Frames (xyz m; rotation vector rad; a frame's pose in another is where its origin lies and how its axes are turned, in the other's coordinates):
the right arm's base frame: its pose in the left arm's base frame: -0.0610 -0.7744 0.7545 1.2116 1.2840 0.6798
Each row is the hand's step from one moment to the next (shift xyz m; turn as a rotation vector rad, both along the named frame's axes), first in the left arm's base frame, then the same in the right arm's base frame.
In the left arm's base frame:
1: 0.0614 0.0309 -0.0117 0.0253 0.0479 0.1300
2: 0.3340 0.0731 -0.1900 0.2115 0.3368 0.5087
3: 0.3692 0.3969 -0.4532 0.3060 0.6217 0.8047
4: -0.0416 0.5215 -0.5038 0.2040 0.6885 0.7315
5: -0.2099 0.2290 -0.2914 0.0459 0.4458 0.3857
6: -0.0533 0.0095 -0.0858 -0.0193 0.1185 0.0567
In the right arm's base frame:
1: 0.0460 0.0123 0.0510 0.0050 0.1405 -0.0087
2: 0.2064 -0.0781 0.3229 0.1812 0.6191 0.0296
3: 0.5997 -0.2203 0.3017 0.3614 0.9985 -0.0058
4: 0.6387 -0.3259 -0.1157 0.4245 0.9264 -0.1109
5: 0.2615 -0.2525 -0.2220 0.2856 0.4983 -0.1406
6: 0.0260 -0.0892 -0.0407 0.0845 0.0826 -0.0605

